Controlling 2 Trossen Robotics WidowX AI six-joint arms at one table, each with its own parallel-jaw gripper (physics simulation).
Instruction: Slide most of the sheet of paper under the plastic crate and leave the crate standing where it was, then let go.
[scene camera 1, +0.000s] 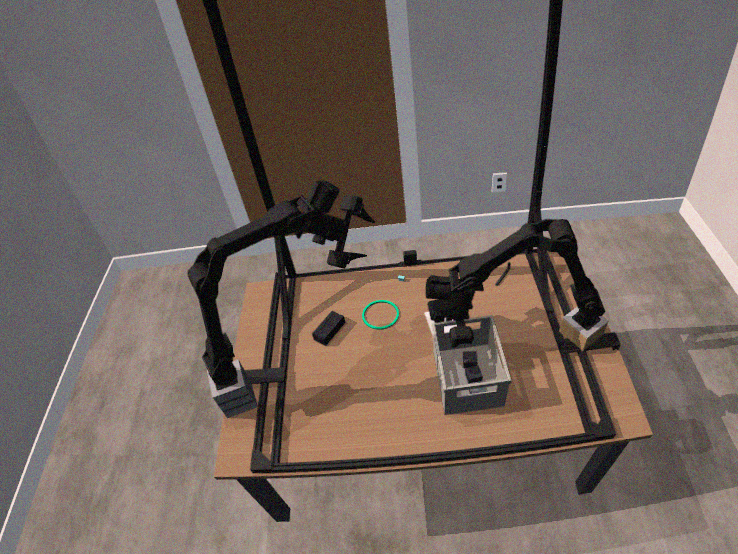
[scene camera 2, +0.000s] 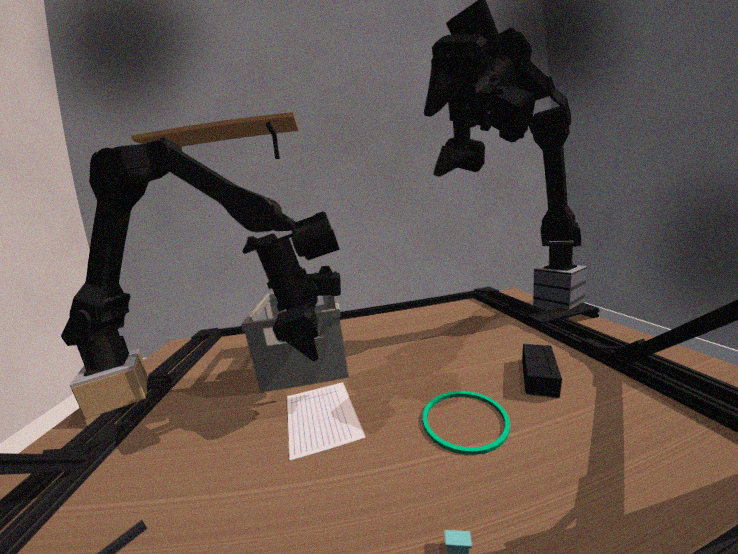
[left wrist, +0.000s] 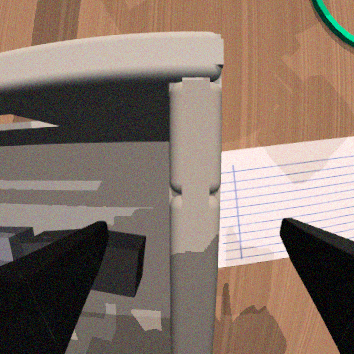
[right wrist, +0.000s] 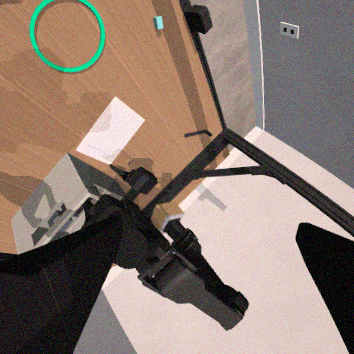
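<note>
The grey plastic crate (scene camera 1: 476, 402) (scene camera 2: 268, 363) (left wrist: 196, 140) (right wrist: 65, 170) stands upright, with dark blocks (left wrist: 120, 265) inside. The lined white sheet of paper (scene camera 2: 321, 420) (left wrist: 290, 200) (right wrist: 112, 131) lies flat beside the crate's wall, nearly all of it outside; in scene camera 1 it is mostly hidden. My left gripper (scene camera 2: 301, 333) (left wrist: 194, 228) is open and empty at that wall, one finger on the crate's inner side, the other on the paper side; their exact height is unclear. My right gripper (scene camera 1: 369, 238) (scene camera 2: 432, 143) (right wrist: 210, 228) is open and empty, high above the table.
A green ring (scene camera 1: 364, 314) (scene camera 2: 467, 450) (right wrist: 70, 70) lies beside the paper. A black box (scene camera 1: 329, 327) (scene camera 2: 541, 370) lies beyond the ring from the crate. A small cyan block (scene camera 1: 401, 277) (scene camera 2: 457, 538) (right wrist: 158, 23) is near the table's edge. Black frame bars border the table.
</note>
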